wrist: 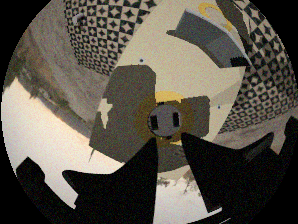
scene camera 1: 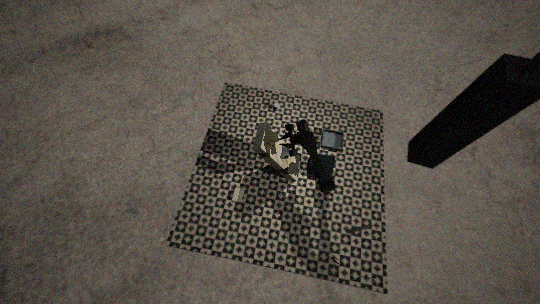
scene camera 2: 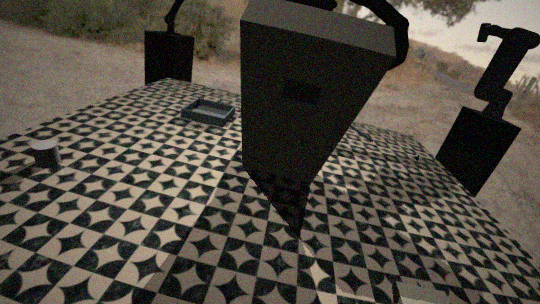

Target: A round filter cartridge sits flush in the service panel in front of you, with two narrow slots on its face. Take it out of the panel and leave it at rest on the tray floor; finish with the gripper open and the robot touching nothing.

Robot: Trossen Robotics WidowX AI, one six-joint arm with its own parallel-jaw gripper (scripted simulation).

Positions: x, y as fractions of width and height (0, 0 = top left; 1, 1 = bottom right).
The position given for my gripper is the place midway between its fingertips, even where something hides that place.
Note:
In view: my gripper (wrist: 0.57, 0.62), a round filter cartridge (wrist: 0.56, 0.54), a dark tray (scene camera 2: 0.40, 0.37) and a cream service panel (wrist: 0.53, 0.29).
Scene camera 2 does not show the round filter cartridge, which is hidden by the cream service panel.

